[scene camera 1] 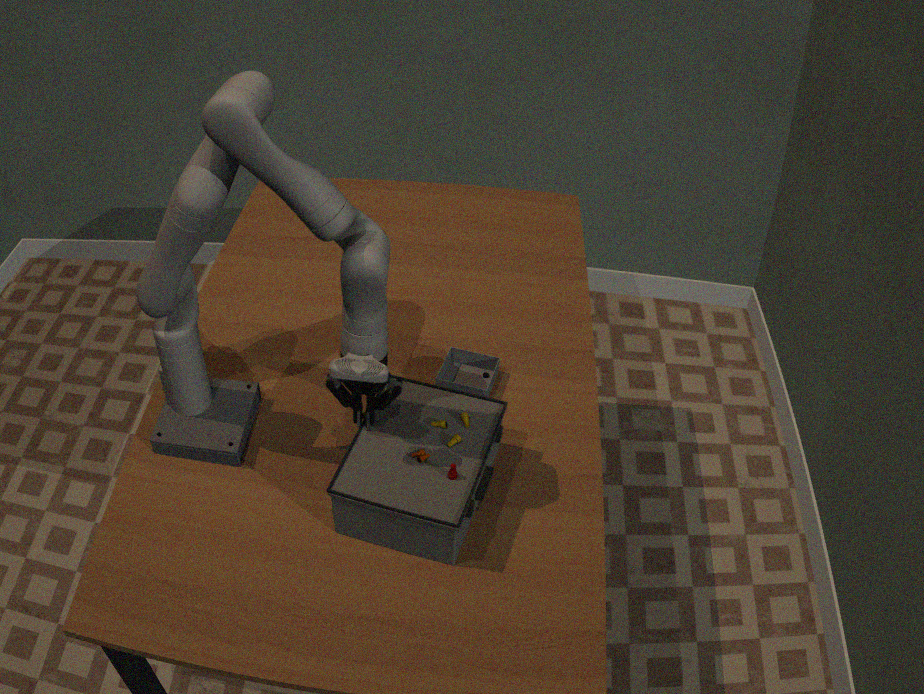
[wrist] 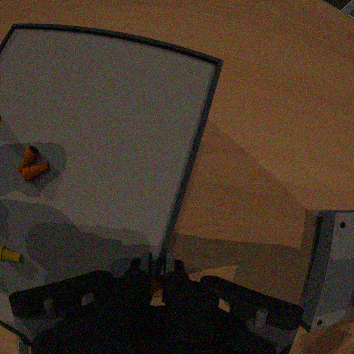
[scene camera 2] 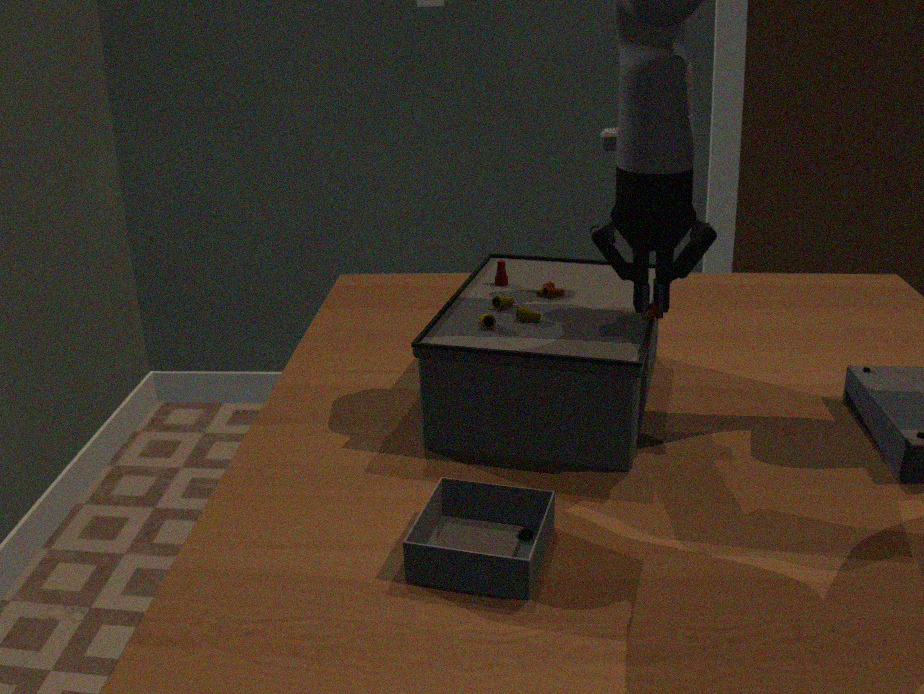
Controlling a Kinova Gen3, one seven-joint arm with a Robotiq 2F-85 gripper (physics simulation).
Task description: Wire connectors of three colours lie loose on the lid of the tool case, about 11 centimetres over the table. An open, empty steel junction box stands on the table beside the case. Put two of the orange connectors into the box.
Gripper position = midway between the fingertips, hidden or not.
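Observation:
There's a steel junction box (scene camera 2: 489, 538), and there's a tool case (scene camera 2: 571, 388). You can see the tool case in scene camera 1 too, that's the case (scene camera 1: 380, 494), and the wrist view also has the case (wrist: 119, 117). As for the gripper (scene camera 2: 650, 316), scene camera 1 shows the gripper (scene camera 1: 363, 424) as well, and so does the wrist view, with the gripper (wrist: 157, 263).

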